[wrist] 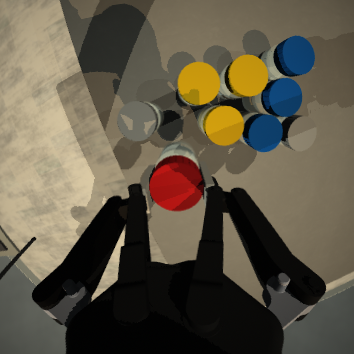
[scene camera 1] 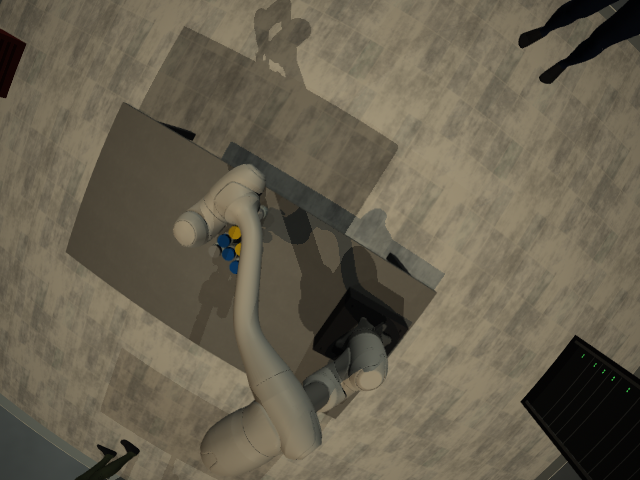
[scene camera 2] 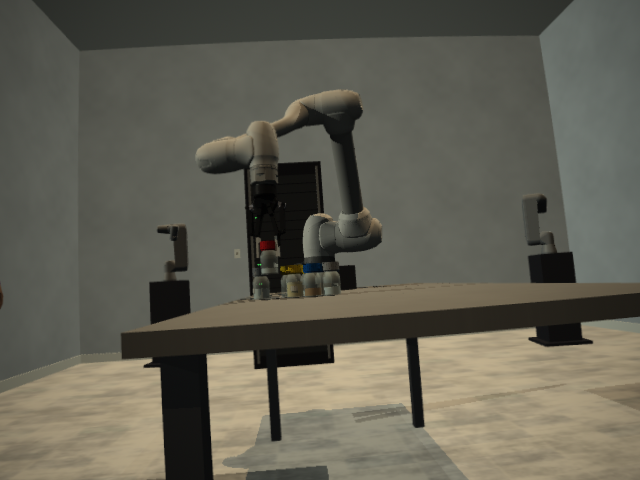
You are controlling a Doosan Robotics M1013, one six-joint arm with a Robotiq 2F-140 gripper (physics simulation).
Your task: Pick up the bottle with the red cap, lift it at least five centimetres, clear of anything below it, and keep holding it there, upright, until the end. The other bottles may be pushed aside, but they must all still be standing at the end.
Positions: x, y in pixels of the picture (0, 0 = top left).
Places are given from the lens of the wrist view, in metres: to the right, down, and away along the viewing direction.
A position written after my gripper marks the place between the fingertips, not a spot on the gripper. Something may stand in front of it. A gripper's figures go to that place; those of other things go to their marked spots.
my gripper (wrist: 177, 172): 0.00, 0.00, 0.21
red-capped bottle (wrist: 176, 184): 0.00, 0.01, 0.16
grey-capped bottle (wrist: 298, 131): 0.18, -0.06, 0.21
The marked spots on the red-capped bottle and the grey-capped bottle are 0.20 m apart.
